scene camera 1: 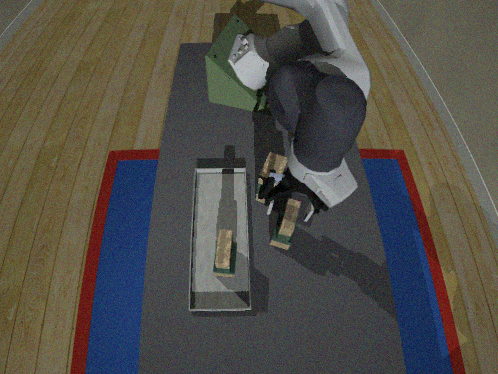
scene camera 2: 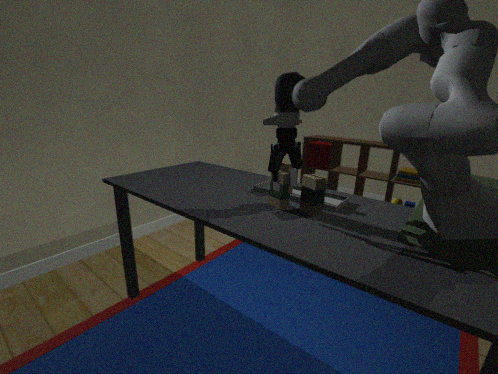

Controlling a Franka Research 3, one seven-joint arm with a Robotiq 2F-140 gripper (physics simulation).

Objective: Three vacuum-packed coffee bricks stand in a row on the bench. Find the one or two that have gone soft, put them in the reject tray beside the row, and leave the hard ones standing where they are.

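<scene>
A tan coffee brick with a green band stands on the bench. My gripper points down, open, with one fingertip on either side of this brick's upper part; whether a finger touches it I cannot tell. A second brick stands on the bench nearer the robot's base, partly covered by the gripper in the scene camera 1 view. A third brick stands inside the pale reject tray, towards its far end from the base; in the scene camera 2 view it is mostly hidden.
The grey bench stands over a blue mat with a red border. A green mount is at the base end. A wooden shelf unit holding a red box stands behind the bench.
</scene>
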